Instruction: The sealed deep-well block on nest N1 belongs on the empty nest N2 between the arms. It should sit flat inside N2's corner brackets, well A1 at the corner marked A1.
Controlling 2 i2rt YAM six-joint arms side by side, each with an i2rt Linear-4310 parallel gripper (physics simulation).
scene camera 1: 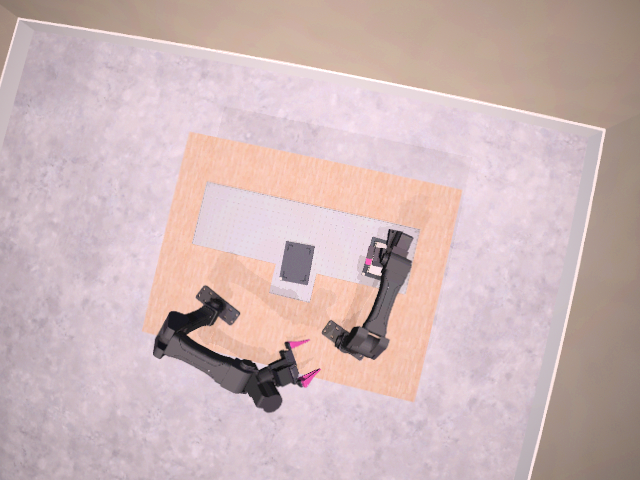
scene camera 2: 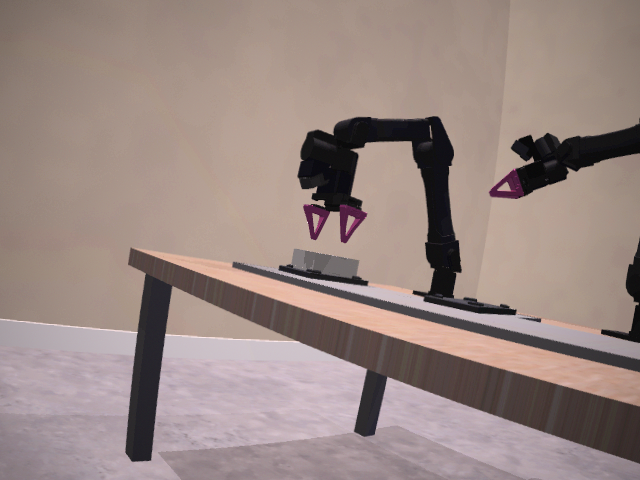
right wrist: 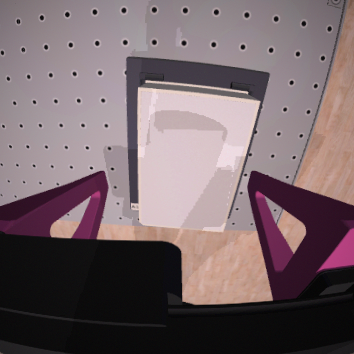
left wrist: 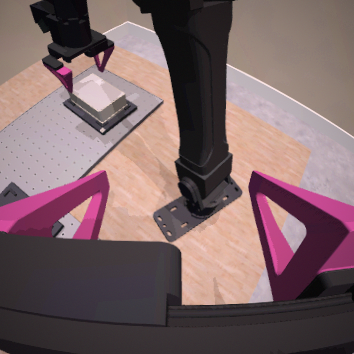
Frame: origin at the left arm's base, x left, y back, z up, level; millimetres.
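Seen in the pictures: left gripper, between the fingertips: (scene camera 1: 314, 354) (scene camera 2: 490, 193) (left wrist: 178, 178); right gripper, between the fingertips: (scene camera 2: 328, 241) (right wrist: 177, 178) (left wrist: 85, 80); left arm's base, origin of its link: (scene camera 1: 218, 305); right arm's base, origin of its link: (scene camera 1: 345, 339) (left wrist: 199, 204).
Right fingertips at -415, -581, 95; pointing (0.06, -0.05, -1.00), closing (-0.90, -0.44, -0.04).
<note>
Offsets run from my right fingertips to a thing's middle, as dx, dy, dz. "spot": to the spot under its first point. Level surfaces: height alone.
The pale sealed deep-well block @[-13, +8, -50] (scene camera 1: 374, 270) (scene camera 2: 326, 262) (left wrist: 100, 96) (right wrist: 192, 165) lies flat on dark nest N1 @[-13, +8, -74] (scene camera 2: 323, 275) (left wrist: 103, 128) (right wrist: 132, 125). N1's A1 label @[spot: +11, +99, -70] (right wrist: 134, 206) shows in the right wrist view. My right gripper (scene camera 2: 329, 240) (left wrist: 85, 80) (right wrist: 177, 178) is open, pointing down above the block, its fingertips clear of the top; in the right wrist view one finger is on each side of the block. Dark nest N2 @[+255, +230, -74] (scene camera 1: 297, 262) (scene camera 2: 469, 304) is empty, with a small white mark at its lower left corner in scene camera 1. My left gripper (scene camera 1: 314, 354) is open and empty, away from both nests.
A grey perforated plate @[dz -82] (scene camera 1: 237, 217) (scene camera 2: 398, 297) (left wrist: 42, 145) (right wrist: 60, 100) on the wooden table @[dz -95] (scene camera 1: 310, 170) (scene camera 2: 206, 273) bears both nests. The right arm's base plate (left wrist: 167, 225) is bolted to the table between the left gripper's fingers in the left wrist view.
</note>
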